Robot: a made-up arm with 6 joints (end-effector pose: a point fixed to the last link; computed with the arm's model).
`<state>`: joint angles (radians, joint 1 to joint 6).
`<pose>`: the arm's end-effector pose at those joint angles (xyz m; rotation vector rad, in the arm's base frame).
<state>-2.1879 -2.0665 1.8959 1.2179 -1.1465 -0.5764</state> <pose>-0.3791 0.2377 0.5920 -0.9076 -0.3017 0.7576</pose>
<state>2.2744 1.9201 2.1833 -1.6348 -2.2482 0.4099</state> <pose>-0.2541 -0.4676 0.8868 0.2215 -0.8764 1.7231</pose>
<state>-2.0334 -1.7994 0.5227 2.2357 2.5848 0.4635</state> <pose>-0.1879 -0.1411 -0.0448 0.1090 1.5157 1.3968</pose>
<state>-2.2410 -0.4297 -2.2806 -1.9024 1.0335 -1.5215</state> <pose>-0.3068 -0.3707 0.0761 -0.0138 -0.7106 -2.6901</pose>
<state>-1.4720 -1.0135 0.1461 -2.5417 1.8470 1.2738</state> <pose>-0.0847 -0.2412 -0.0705 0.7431 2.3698 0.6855</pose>
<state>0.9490 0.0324 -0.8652 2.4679 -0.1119 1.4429</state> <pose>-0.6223 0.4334 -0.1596 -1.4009 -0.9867 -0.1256</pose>
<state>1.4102 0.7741 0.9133 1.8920 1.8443 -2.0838</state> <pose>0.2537 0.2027 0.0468 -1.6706 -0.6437 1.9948</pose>
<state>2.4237 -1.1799 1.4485 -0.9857 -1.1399 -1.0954</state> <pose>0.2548 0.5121 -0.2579 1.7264 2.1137 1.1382</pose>
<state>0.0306 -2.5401 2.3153 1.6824 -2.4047 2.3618</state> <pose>-0.0240 -0.3530 -0.0447 0.2315 1.6495 -1.2978</pose>
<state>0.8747 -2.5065 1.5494 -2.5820 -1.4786 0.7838</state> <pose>-0.7235 0.0690 -0.1206 -1.9073 -1.6298 1.3431</pose>
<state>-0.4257 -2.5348 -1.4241 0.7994 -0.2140 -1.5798</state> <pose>0.7813 0.4604 0.0522 0.2873 0.6413 0.6522</pose>
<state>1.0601 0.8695 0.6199 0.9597 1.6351 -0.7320</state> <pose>0.2206 -0.0270 0.0179 0.7992 -1.3385 -1.0227</pose>
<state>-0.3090 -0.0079 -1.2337 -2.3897 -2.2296 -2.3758</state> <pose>-0.6203 0.1438 0.0540 -0.3989 -1.1082 0.0874</pose>
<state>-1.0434 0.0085 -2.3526 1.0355 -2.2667 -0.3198</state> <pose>-0.4408 0.0707 -0.5105 -0.1241 -1.8768 0.3984</pose>
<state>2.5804 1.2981 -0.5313 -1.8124 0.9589 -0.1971</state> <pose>0.5414 -0.0896 0.4658 0.5568 -0.7836 1.3679</pose>
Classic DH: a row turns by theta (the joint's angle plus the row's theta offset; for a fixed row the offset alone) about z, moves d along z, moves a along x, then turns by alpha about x. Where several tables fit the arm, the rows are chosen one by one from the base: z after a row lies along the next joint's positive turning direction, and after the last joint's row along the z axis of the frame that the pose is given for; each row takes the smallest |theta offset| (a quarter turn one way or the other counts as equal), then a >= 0, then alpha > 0; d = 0 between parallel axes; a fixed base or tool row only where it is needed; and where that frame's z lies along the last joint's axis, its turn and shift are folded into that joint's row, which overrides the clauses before.
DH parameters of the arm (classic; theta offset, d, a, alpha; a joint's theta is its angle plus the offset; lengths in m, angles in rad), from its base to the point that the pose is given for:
base (fixed): 1.5708 0.0979 0 1.5708
joint 1: 0 0.0672 0.2355 -1.5708
joint 2: 0.2848 0 -0.0762 0
joint 3: 1.286 -0.1499 0.0979 -1.5708
joint 4: -1.5708 0.468 0.1184 -1.5708
joint 5: -1.5708 0.0002 0.1152 -1.5708
joint 6: 1.0883 0 0.0166 0
tool (fixed): 0.4825 0.3535 0 0

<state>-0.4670 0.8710 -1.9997 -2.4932 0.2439 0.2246</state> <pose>-0.2343 -0.4051 -0.3141 1.1504 1.7992 -0.5151</pose>
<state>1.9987 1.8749 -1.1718 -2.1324 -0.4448 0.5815</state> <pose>0.7674 0.3911 0.1338 1.2285 0.9866 2.1879</pose>
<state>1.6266 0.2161 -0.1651 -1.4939 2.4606 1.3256</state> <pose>-0.0758 0.1678 0.1010 -1.2804 -0.1843 2.5145</pose>
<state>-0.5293 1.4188 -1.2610 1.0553 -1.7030 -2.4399</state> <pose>0.2037 -0.5756 0.2182 0.7262 0.9484 -1.0902</pose>
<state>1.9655 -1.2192 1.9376 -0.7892 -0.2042 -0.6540</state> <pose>0.6091 -0.0772 -0.1170 1.5231 0.4660 0.6596</pose>
